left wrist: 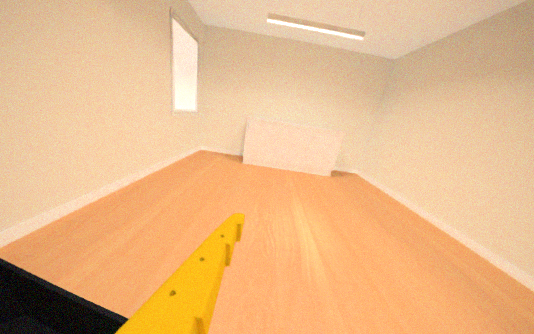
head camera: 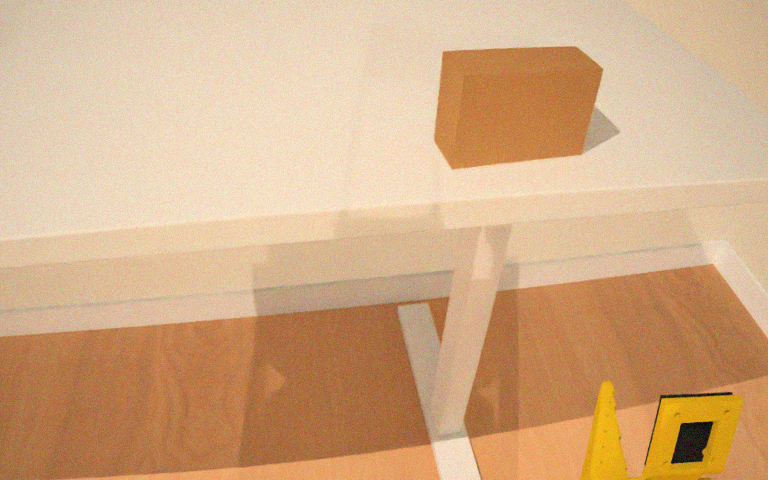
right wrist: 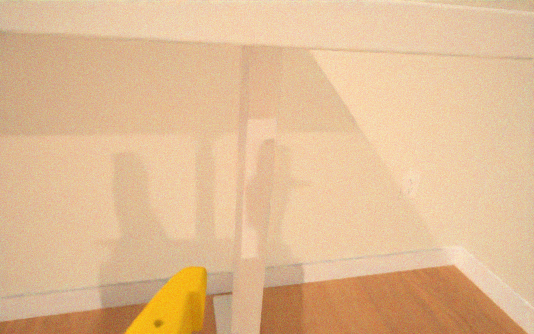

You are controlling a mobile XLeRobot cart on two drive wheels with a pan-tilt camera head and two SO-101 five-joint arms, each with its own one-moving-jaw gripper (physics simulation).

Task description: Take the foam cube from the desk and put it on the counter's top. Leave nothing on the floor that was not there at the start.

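Observation:
An orange-brown foam block (head camera: 523, 113) stands on the white desk (head camera: 198, 130) (right wrist: 150, 17), near its front edge, right of centre in the head view. My right gripper (head camera: 607, 396) (right wrist: 196, 282) is open and empty, in front of the desk and below its top, apart from the block. One notched jaw of it shows in the right wrist view. My left gripper (left wrist: 235, 227) is open and empty over the floor, with one notched jaw showing. The white counter (left wrist: 292, 147) stands far off against the back wall in the left wrist view; what lies on its top cannot be made out.
A white desk leg (head camera: 472, 333) (right wrist: 248, 295) with a floor foot (head camera: 416, 328) stands under the desk. Skirting (head camera: 600, 268) (right wrist: 360, 266) runs along the wall behind. Wood floor (left wrist: 325, 240) stretches towards the counter. A window (left wrist: 185, 67) is in the left wall.

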